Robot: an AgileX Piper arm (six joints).
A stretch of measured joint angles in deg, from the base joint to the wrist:
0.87 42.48 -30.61 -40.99 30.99 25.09
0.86 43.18 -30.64 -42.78 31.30 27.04
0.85 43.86 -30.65 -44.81 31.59 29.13
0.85 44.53 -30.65 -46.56 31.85 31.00
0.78 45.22 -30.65 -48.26 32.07 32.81
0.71 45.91 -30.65 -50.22 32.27 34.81
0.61 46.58 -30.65 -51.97 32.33 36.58
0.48 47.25 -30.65 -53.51 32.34 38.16
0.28 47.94 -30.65 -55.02 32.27 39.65
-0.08 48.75 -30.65 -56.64 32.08 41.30
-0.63 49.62 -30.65 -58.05 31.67 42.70
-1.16 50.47 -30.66 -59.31 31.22 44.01
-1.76 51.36 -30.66 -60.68 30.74 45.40
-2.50 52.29 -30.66 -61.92 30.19 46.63
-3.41 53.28 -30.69 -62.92 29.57 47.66
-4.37 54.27 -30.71 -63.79 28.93 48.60
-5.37 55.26 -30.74 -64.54 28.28 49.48
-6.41 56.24 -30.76 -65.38 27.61 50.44
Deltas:
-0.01 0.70 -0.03 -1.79 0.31 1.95
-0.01 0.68 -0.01 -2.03 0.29 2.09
0.00 0.67 0.00 -1.75 0.26 1.87
-0.07 0.69 0.00 -1.70 0.22 1.81
-0.07 0.69 0.00 -1.96 0.20 2.00
-0.10 0.67 0.00 -1.75 0.06 1.77
-0.13 0.67 0.00 -1.54 0.01 1.58
-0.20 0.69 0.00 -1.51 -0.07 1.49
-0.36 0.81 0.00 -1.62 -0.19 1.65
-0.55 0.87 0.00 -1.41 -0.41 1.40
-0.53 0.85 -0.01 -1.26 -0.45 1.31
-0.60 0.89 0.00 -1.37 -0.48 1.39
-0.74 0.93 0.00 -1.24 -0.55 1.23
-0.91 0.99 -0.03 -1.00 -0.62 1.03
-0.96 0.99 -0.02 -0.87 -0.64 0.94
-1.00 0.99 -0.03 -0.75 -0.65 0.88
-1.04 0.98 -0.02 -0.84 -0.67 0.96

